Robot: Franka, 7 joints.
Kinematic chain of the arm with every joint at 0, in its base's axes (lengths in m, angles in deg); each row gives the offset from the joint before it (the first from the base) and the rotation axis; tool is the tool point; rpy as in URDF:
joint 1: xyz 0 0 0.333 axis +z
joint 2: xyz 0 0 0 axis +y
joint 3: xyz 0 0 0.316 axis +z
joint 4: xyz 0.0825 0 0 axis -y
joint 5: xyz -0.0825 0 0.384 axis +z
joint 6: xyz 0 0 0 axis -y
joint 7: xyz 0.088 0 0 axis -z
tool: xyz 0 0 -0.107 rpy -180 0 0
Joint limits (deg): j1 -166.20..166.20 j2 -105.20..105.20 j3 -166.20..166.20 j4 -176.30..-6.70 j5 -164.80..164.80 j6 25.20..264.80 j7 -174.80..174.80
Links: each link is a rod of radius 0.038 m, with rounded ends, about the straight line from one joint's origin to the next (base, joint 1, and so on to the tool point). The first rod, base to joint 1, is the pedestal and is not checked.
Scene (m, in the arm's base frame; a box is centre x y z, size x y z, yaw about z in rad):
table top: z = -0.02
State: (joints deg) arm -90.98 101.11 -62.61 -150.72 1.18 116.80 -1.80
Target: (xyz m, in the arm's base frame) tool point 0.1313 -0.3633 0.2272
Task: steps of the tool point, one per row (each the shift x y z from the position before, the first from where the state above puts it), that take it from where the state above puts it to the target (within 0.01 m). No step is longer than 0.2 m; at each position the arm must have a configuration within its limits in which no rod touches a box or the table.
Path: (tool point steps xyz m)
1: 0.0029 -0.0946 -0.0715
2: 0.0334 -0.1149 -0.0487
3: 0.0685 -0.1179 -0.0166
4: 0.0997 -0.1013 0.0208
5: 0.1192 -0.0665 0.0585
6: 0.1203 -0.0195 0.0908

